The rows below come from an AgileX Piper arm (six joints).
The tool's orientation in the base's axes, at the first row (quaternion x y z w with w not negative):
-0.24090 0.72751 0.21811 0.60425
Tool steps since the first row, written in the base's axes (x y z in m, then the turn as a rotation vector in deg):
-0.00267 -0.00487 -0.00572 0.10 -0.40 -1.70
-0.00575 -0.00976 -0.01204 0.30 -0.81 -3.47
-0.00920 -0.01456 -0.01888 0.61 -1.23 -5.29
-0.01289 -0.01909 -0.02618 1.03 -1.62 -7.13
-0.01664 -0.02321 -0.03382 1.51 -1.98 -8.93
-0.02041 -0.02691 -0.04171 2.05 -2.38 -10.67
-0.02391 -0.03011 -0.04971 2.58 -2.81 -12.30
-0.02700 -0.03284 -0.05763 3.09 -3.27 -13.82
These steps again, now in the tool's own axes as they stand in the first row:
0.00646 -0.00235 -0.00403 1.69 -0.42 0.13
0.01358 -0.00448 -0.00829 3.44 -0.91 0.35
0.02126 -0.00633 -0.01268 5.22 -1.48 0.65
0.02941 -0.00783 -0.01702 7.00 -2.10 1.06
0.03786 -0.00898 -0.02110 8.73 -2.72 1.52
0.04653 -0.00979 -0.02489 10.39 -3.42 2.00
0.05522 -0.01037 -0.02815 11.95 -4.12 2.44
0.06373 -0.01083 -0.03082 13.41 -4.84 2.82

